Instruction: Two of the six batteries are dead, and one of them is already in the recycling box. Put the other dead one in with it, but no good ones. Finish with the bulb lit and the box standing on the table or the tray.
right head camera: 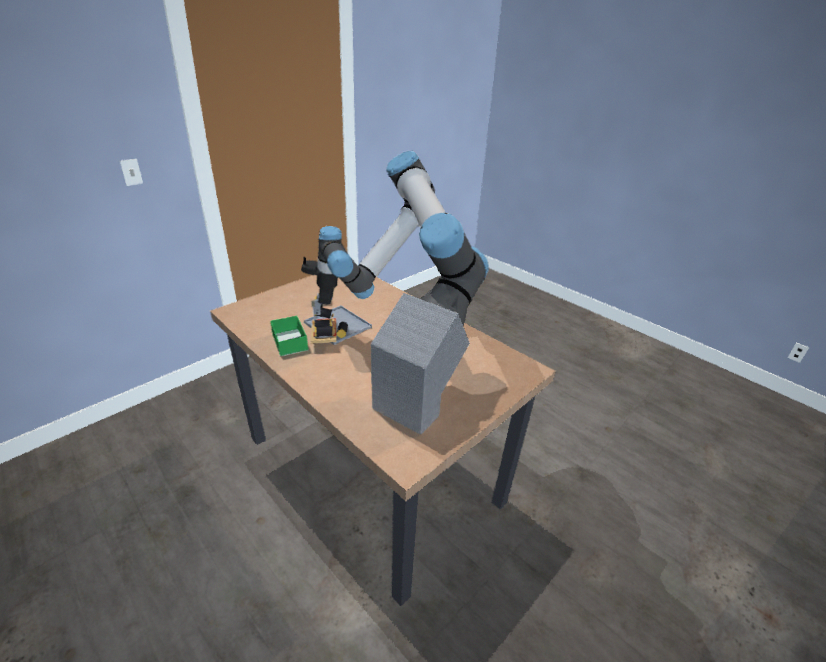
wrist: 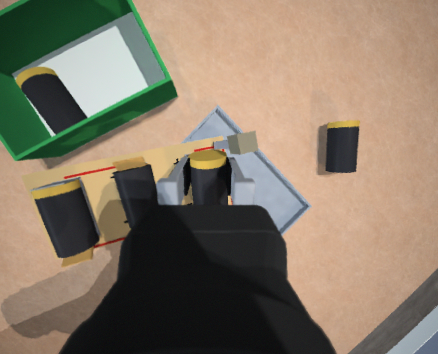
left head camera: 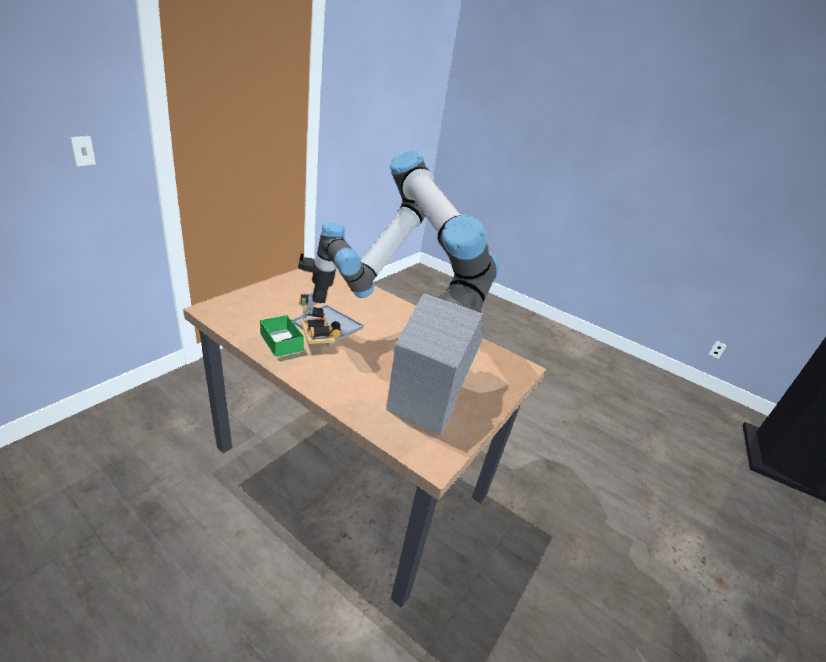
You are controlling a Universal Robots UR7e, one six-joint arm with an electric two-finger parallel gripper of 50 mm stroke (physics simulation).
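Places are measured from the arm's base along level axes (x down, y back, z left), in centimetres.
Pixels of known places: gripper, fingertip midpoint: [right head camera: 318, 311] [wrist: 208, 168] [left head camera: 309, 310]; arm's base at its link origin: [right head camera: 437, 318] [left head camera: 453, 318].
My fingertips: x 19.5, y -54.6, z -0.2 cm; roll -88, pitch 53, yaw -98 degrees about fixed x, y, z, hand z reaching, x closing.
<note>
For each thing: its middle in the pictures, then the offset to it from my fingertips. "spot": a spot on its surface instead.
- black battery at the middle of its body: [wrist: 209, 186] [left head camera: 314, 311] [right head camera: 323, 312] dx +0.5, dy +1.3, dz -1.2 cm
- tan holder at the middle of its body: [wrist: 139, 203] [left head camera: 317, 319] [right head camera: 323, 320] dx -0.1, dy +6.2, dz +3.1 cm
- green box at the middle of its body: [wrist: 80, 75] [left head camera: 281, 335] [right head camera: 288, 335] dx +3.4, dy +0.4, dz +14.8 cm
- loose battery at the middle of its body: [wrist: 341, 146] dx +4.7, dy -12.1, dz -12.5 cm
- grey tray at the middle of its body: [wrist: 212, 215] [left head camera: 327, 323] [right head camera: 337, 323] dx +5.8, dy +4.9, dz -4.9 cm
- small beige block at a spot on its surface: [wrist: 243, 143] spot: dx -3.2, dy -3.2, dz -0.5 cm
My gripper [wrist: 208, 168] [left head camera: 317, 305] [right head camera: 324, 306] is shut on a black battery [wrist: 209, 172] with a yellow end, held at the right bay of the tan holder [wrist: 102, 181] [left head camera: 321, 341] [right head camera: 324, 339]; whether it is seated is hidden. One battery [wrist: 68, 220] lies in the left bay and another battery [wrist: 136, 195] in the middle bay. The holder sits askew in the wrist view. The green box [wrist: 122, 115] [left head camera: 287, 346] [right head camera: 293, 348] stands beside it with one battery [wrist: 52, 102] inside. A loose battery [wrist: 342, 148] lies on the table. The bulb's state cannot be made out.
The grey tray [wrist: 270, 192] [left head camera: 353, 325] [right head camera: 359, 325] lies partly under the holder. Another battery [left head camera: 335, 328] [right head camera: 342, 329] is beside the holder, over the tray. A small beige block [wrist: 243, 143] is at the holder's corner. A large grey block [left head camera: 424, 372] [right head camera: 406, 372] stands near the arm's base.
</note>
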